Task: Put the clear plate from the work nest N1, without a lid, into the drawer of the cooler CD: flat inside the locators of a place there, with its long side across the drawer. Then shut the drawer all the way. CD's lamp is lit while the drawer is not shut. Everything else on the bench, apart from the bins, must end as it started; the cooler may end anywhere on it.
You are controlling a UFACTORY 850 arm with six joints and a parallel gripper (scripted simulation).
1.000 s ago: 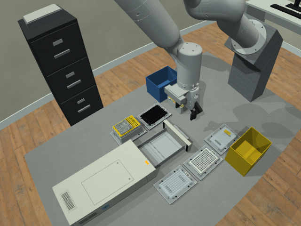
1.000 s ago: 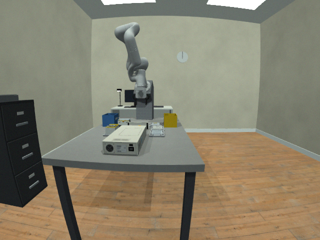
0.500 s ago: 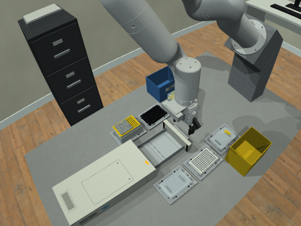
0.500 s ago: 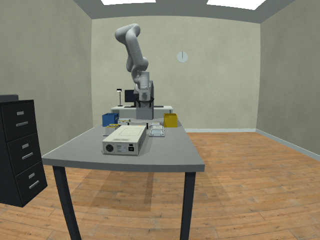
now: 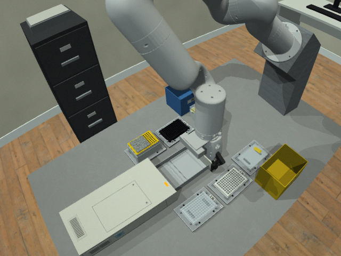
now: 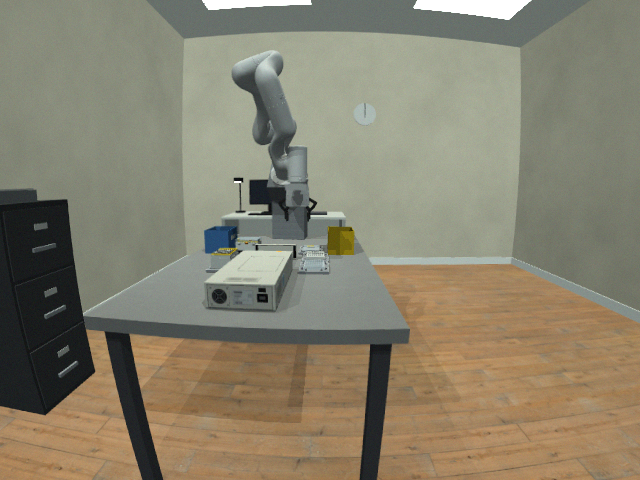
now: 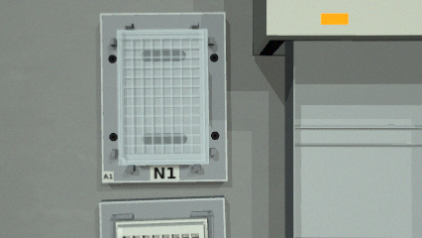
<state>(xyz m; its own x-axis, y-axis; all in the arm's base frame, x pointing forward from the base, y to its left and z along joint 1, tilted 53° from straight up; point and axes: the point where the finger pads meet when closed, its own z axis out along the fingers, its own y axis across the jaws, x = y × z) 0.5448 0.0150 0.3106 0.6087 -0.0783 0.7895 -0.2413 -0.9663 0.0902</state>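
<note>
The clear plate is 11 cm ahead of my hand, 4 cm to the left of it and 18 cm below it. Round my hand: work nest N1: 11 cm ahead, 4 cm to the left, 19 cm below; white well plate: 6 cm behind, 10 cm to the left, 18 cm below; drawer: 1 cm behind, 12 cm to the right, 16 cm below.
</note>
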